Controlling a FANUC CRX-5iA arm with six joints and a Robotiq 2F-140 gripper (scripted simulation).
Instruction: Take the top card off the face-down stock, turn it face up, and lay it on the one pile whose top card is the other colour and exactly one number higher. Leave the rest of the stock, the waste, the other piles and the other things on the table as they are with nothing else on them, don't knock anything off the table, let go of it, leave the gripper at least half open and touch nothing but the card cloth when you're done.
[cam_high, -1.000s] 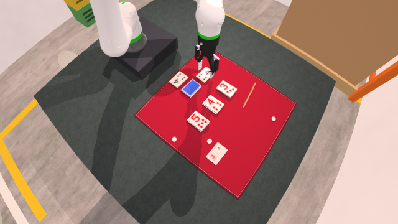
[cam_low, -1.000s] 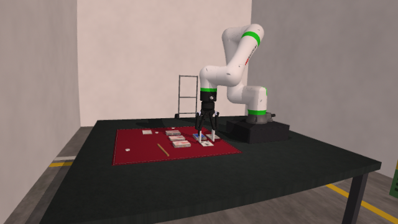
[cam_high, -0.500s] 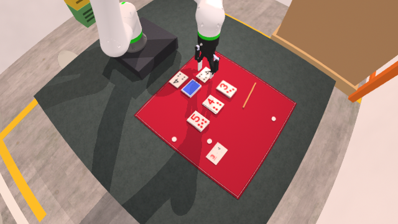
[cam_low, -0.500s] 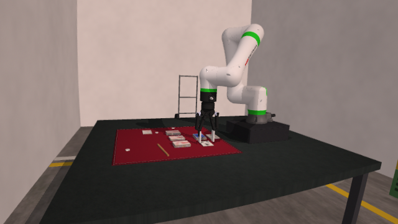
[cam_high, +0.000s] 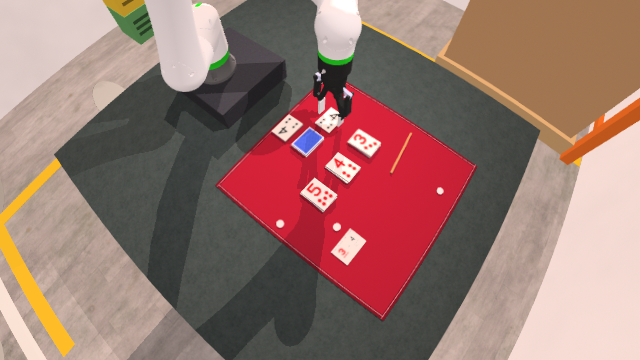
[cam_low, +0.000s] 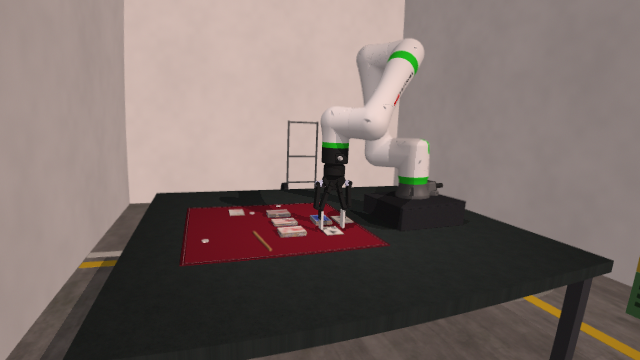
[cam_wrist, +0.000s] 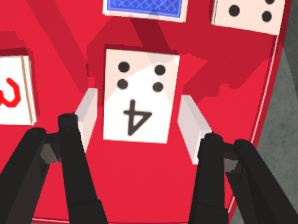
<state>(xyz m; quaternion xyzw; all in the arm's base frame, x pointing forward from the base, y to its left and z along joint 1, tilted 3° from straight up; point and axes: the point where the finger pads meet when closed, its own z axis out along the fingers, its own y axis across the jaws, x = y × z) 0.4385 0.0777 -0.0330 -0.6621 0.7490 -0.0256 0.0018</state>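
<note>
Right now the red 5 card is 250 mm to the right of my hand, 120 mm ahead of it and 30 mm below it. From my hand the other things lie so: red card cloth 170 mm ahead, 140 mm to the right, 50 mm below; then red 4 card 140 mm to the right, 130 mm ahead, 30 mm below; then wooden stick 260 mm ahead, 40 mm below, 20 mm to the left.
</note>
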